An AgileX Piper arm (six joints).
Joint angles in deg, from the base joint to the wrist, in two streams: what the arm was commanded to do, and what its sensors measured. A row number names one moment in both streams.
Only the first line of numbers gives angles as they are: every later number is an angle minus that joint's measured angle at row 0.
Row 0, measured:
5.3, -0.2, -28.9, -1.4, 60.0, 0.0
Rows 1 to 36, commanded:
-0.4, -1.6, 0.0, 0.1, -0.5, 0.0
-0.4, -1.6, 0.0, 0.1, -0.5, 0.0
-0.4, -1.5, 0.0, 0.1, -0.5, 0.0
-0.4, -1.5, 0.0, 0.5, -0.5, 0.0
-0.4, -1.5, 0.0, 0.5, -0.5, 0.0
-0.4, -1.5, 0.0, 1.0, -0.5, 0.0
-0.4, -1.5, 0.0, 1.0, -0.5, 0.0
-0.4, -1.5, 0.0, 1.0, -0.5, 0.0
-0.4, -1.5, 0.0, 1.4, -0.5, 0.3
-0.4, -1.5, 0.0, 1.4, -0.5, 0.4
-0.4, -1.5, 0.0, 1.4, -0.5, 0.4
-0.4, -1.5, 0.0, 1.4, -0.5, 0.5
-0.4, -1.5, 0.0, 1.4, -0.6, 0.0
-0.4, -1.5, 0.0, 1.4, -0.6, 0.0
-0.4, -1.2, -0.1, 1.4, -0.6, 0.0
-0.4, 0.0, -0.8, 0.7, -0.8, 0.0
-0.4, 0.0, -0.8, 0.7, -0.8, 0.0
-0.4, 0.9, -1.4, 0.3, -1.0, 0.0
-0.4, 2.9, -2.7, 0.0, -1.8, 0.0
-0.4, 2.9, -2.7, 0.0, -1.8, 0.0
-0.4, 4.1, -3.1, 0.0, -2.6, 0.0
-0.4, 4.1, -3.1, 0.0, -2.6, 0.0
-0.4, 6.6, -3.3, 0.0, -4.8, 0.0
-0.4, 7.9, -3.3, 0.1, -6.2, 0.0
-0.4, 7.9, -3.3, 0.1, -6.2, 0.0
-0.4, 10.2, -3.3, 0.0, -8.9, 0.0
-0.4, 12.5, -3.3, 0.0, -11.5, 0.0
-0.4, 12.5, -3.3, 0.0, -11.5, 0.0
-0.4, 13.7, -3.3, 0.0, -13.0, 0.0
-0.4, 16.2, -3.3, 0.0, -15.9, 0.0
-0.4, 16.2, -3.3, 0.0, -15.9, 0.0
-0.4, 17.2, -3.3, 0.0, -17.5, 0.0
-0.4, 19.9, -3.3, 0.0, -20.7, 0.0
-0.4, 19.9, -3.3, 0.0, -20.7, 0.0
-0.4, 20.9, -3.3, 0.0, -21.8, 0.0
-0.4, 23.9, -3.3, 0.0, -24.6, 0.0
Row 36, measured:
0.0, 20.8, -3.1, 0.3, -20.0, 0.0
